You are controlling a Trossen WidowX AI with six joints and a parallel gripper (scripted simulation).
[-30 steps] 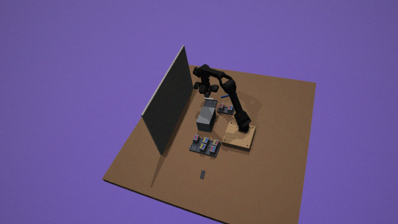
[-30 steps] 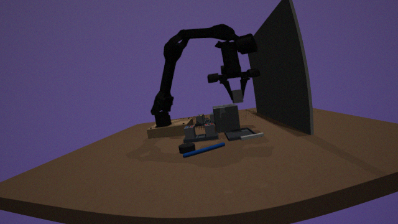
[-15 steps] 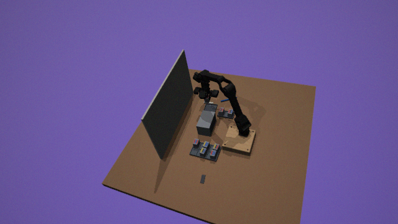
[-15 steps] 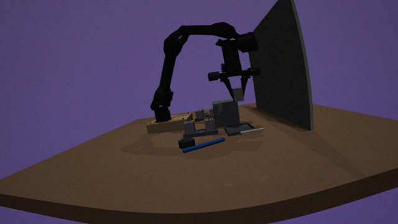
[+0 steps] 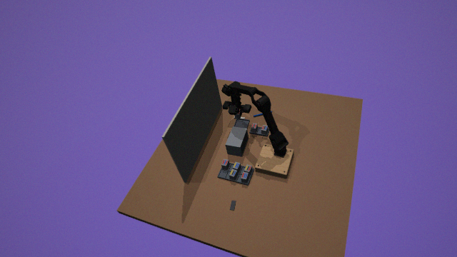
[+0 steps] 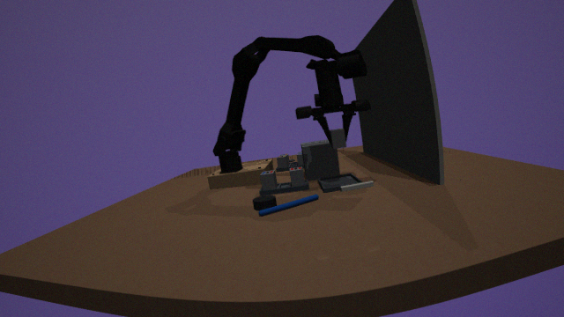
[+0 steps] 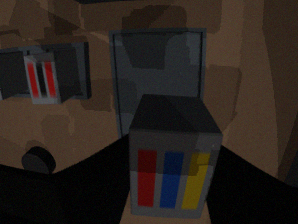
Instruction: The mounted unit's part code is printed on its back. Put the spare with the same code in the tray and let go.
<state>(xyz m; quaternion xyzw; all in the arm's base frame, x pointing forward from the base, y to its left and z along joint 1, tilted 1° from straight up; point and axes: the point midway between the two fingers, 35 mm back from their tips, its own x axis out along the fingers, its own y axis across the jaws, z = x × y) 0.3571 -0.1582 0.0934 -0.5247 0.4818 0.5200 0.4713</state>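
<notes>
The tray is 1 cm behind my gripper tip and 10 cm below it. Also, from my gripper tip: mounted unit 6 cm behind, 18 cm to the left, 5 cm below; then grey spare 2 cm above; then rack 15 cm behind, 1 cm to the left, 10 cm below.
</notes>
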